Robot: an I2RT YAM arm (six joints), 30 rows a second.
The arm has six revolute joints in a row. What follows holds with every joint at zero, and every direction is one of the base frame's.
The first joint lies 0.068 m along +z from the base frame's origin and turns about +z.
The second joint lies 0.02 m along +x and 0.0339 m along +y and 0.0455 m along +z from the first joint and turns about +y.
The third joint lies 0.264 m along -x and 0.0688 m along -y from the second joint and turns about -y.
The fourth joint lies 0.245 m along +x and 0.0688 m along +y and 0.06 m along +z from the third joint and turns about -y.
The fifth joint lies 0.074 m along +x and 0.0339 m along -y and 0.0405 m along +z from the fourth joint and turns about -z.
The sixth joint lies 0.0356 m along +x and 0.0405 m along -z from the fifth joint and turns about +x.
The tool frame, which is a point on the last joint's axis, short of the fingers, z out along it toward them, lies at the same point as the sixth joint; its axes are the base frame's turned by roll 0, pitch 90 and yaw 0 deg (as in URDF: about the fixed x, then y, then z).
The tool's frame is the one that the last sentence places.
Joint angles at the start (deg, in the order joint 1, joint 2, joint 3, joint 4, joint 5, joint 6): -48.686 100.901 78.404 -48.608 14.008 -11.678
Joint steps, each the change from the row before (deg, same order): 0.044 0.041 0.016 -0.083 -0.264 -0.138; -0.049 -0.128 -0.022 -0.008 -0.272 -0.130; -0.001 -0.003 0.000 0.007 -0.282 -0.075; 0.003 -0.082 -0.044 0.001 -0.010 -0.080; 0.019 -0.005 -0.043 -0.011 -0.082 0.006; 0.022 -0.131 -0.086 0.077 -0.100 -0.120; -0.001 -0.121 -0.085 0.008 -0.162 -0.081; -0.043 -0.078 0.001 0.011 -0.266 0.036; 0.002 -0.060 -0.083 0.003 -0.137 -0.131; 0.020 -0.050 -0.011 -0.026 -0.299 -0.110; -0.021 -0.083 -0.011 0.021 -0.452 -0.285; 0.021 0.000 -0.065 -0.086 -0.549 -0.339; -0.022 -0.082 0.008 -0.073 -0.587 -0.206; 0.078 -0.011 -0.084 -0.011 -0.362 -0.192
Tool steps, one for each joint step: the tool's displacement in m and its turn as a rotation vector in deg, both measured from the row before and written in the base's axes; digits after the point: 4 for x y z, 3 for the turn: 0.0003 0.0003 -0.0002 0.242 -0.062 0.256; -0.0003 0.0002 0.0006 0.092 -0.207 0.158; 0.0001 0.0001 0.0000 0.166 -0.178 0.159; -0.0002 0.0002 0.0003 -0.026 -0.002 0.080; 0.0000 0.0002 -0.0002 0.088 -0.028 0.040; -0.0001 0.0004 0.0004 -0.034 -0.105 0.165; -0.0002 0.0004 0.0003 0.065 -0.113 0.126; -0.0002 0.0000 0.0004 0.100 -0.262 0.011; -0.0001 0.0003 -0.0001 0.094 -0.034 0.168; 0.0001 0.0003 0.0002 0.171 -0.179 0.220; 0.0000 0.0002 0.0004 0.196 -0.274 0.391; 0.0002 0.0005 -0.0004 0.434 -0.164 0.515; 0.0000 0.0003 0.0004 0.339 -0.353 0.361; 0.0004 0.0006 -0.0004 0.274 -0.132 0.375
